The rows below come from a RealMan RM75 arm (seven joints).
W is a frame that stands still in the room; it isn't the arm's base.
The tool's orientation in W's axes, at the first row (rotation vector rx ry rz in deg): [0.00 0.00 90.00]
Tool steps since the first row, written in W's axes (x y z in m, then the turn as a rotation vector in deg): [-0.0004 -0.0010 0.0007 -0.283 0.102 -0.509]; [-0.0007 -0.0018 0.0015 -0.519 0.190 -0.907]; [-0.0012 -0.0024 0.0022 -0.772 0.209 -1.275]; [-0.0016 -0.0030 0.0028 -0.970 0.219 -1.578]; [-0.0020 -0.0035 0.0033 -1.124 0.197 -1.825]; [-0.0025 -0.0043 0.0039 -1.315 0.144 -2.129]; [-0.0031 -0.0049 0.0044 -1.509 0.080 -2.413]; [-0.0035 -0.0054 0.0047 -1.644 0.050 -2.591]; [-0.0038 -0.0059 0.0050 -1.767 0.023 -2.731]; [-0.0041 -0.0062 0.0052 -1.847 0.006 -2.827]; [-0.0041 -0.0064 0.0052 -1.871 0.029 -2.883]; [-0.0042 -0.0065 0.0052 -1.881 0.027 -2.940]
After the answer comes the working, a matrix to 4 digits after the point.
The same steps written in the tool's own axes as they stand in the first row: [-0.0010 0.0004 0.0007 0.102 0.283 -0.509]; [-0.0018 0.0007 0.0015 0.190 0.519 -0.907]; [-0.0024 0.0012 0.0022 0.209 0.772 -1.275]; [-0.0030 0.0016 0.0028 0.219 0.970 -1.578]; [-0.0035 0.0020 0.0033 0.197 1.124 -1.825]; [-0.0043 0.0025 0.0039 0.144 1.315 -2.129]; [-0.0049 0.0031 0.0044 0.080 1.509 -2.413]; [-0.0054 0.0035 0.0047 0.050 1.644 -2.591]; [-0.0059 0.0038 0.0050 0.023 1.767 -2.731]; [-0.0062 0.0041 0.0052 0.006 1.847 -2.827]; [-0.0064 0.0041 0.0052 0.029 1.871 -2.883]; [-0.0065 0.0042 0.0052 0.027 1.881 -2.940]
The tool's axes in the first row as the columns of a matrix, in W's axes (rounded; the answer above uses it unrounded):
[0.0000 -1.0000 0.0000]
[1.0000 0.0000 0.0000]
[0.0000 0.0000 1.0000]

